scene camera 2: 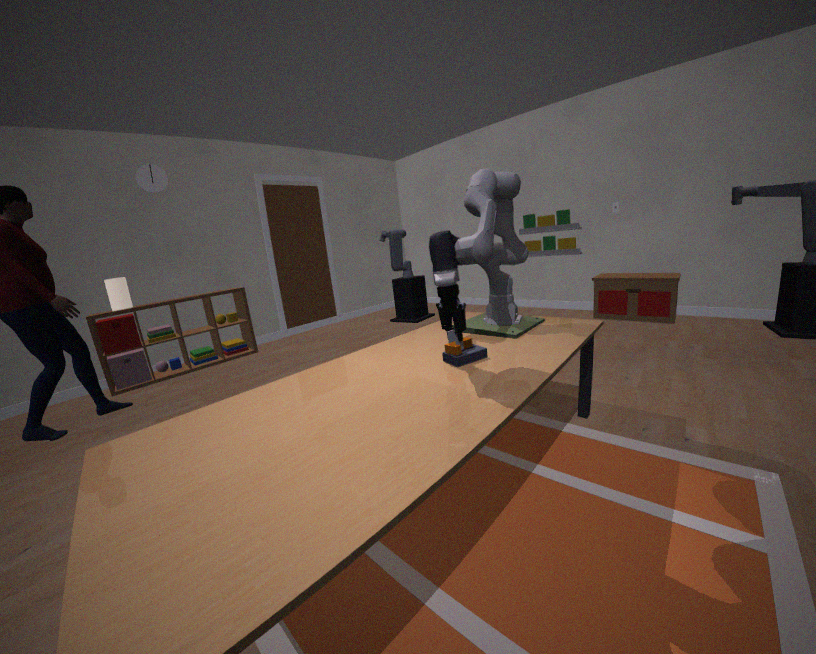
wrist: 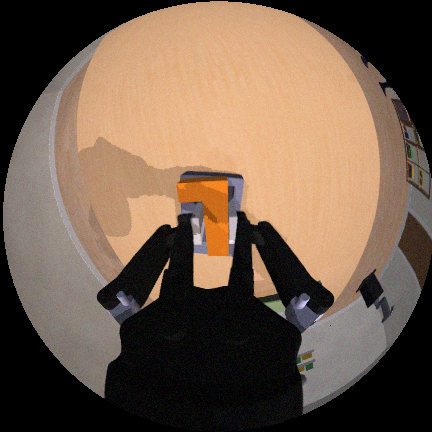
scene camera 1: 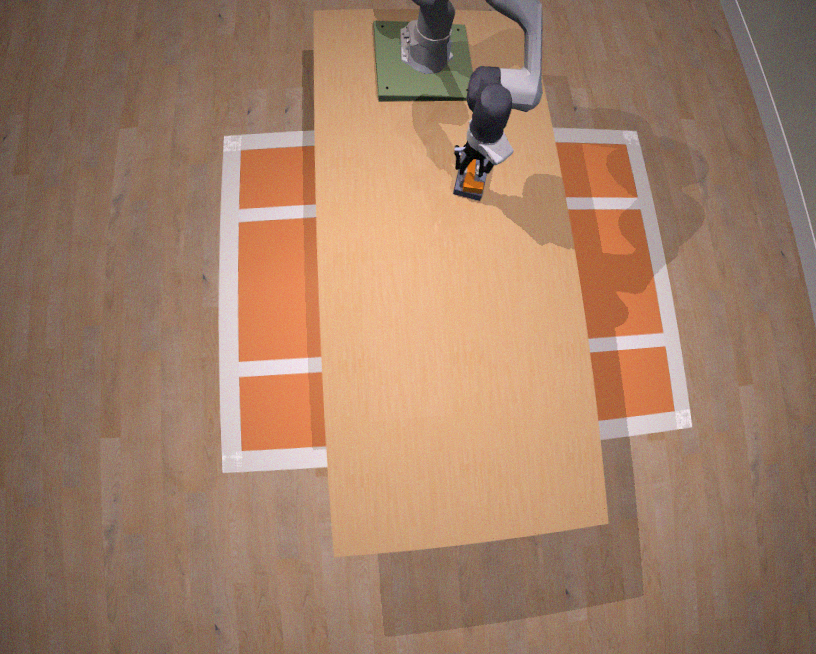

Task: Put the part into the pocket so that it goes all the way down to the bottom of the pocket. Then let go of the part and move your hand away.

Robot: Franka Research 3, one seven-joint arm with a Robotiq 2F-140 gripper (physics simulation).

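Observation:
An orange L-shaped part (scene camera 1: pixel 474 179) (scene camera 2: pixel 452 348) (wrist: pixel 204 191) is over a grey-blue block (scene camera 1: pixel 467 196) (scene camera 2: pixel 465 358) (wrist: pixel 239 194) with a pocket. The part looks raised above the block's rim and shifted to the left in the wrist view, where its short arm reaches the block's left edge. Its long arm extends past the block's near edge. Dark pocket recess shows to the right of the part. My gripper (scene camera 1: pixel 472 168) (scene camera 2: pixel 454 336) (wrist: pixel 216 206) is shut on the part's long arm, with a pale pad on each side. The part hides much of the pocket.
The block stands on a long wooden table (scene camera 1: pixel 449 340) (scene camera 2: pixel 272 463) (wrist: pixel 220 100), near the green base plate (scene camera 1: pixel 391 74) (scene camera 2: pixel 476 327) of the arm. A person (scene camera 2: pixel 27 272) stands beyond the table at the left in scene camera 2, near a low shelf unit (scene camera 2: pixel 173 298).

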